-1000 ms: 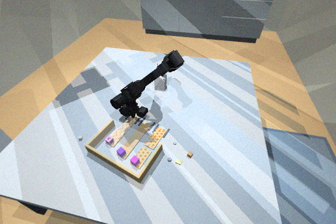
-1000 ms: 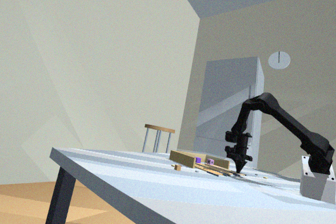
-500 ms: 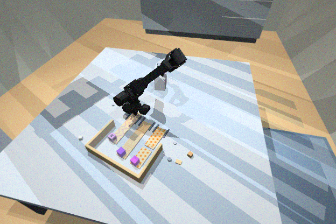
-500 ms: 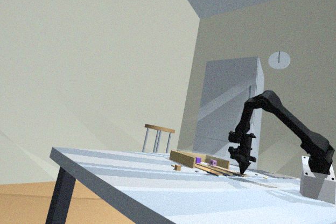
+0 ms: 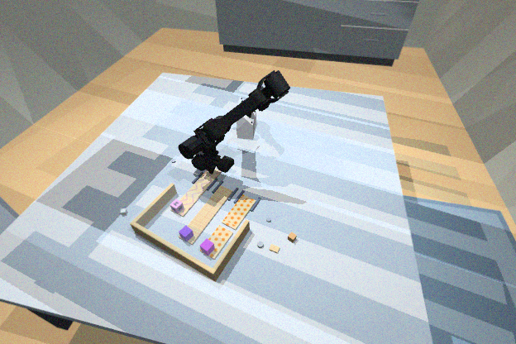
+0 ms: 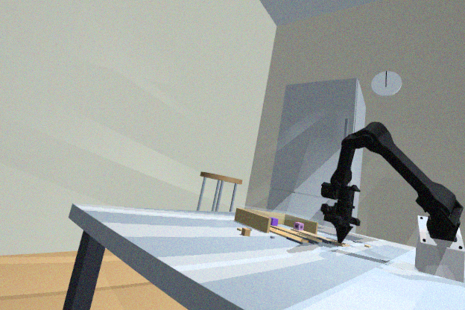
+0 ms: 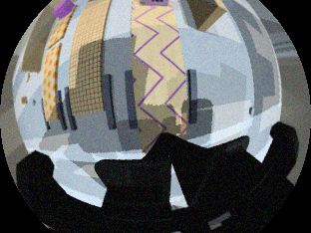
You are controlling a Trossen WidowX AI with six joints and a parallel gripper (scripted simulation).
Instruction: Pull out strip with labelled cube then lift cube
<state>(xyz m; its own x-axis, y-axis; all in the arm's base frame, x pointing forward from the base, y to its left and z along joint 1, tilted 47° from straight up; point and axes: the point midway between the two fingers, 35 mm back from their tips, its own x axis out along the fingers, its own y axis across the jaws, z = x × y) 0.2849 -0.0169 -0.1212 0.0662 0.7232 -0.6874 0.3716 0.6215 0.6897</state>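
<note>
Right now the zigzag-patterned strip is 80 mm ahead of my gripper tip and 30 mm to the right of it. Also, from my gripper tip: tan block: 320 mm to the left, 250 mm ahead; purple labelled cube: 180 mm ahead, 80 mm to the right, 20 mm above.
</note>
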